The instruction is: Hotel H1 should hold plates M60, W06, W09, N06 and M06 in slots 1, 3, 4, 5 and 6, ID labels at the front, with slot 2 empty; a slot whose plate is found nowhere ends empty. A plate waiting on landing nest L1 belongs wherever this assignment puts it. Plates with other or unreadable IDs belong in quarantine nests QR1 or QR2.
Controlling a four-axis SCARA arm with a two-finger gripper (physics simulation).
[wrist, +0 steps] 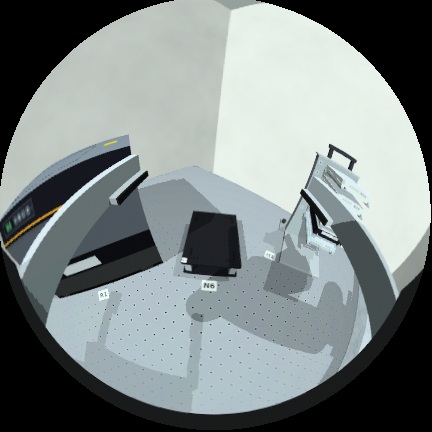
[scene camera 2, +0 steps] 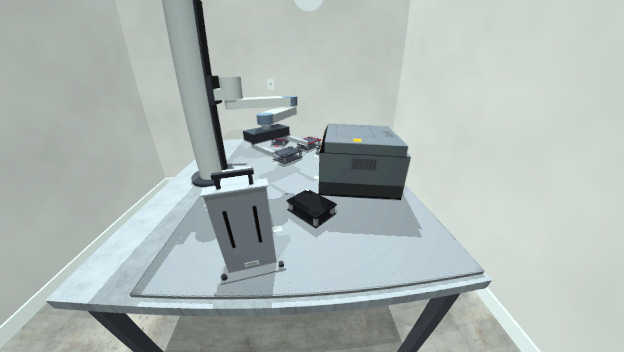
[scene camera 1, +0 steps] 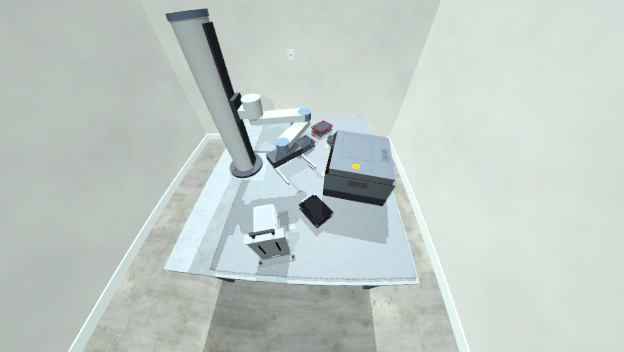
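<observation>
I can see a grey instrument, a hotel H1 and a black nest N6 in the pictures. My gripper is in the pictures too, and the wrist view also shows me my gripper.
</observation>
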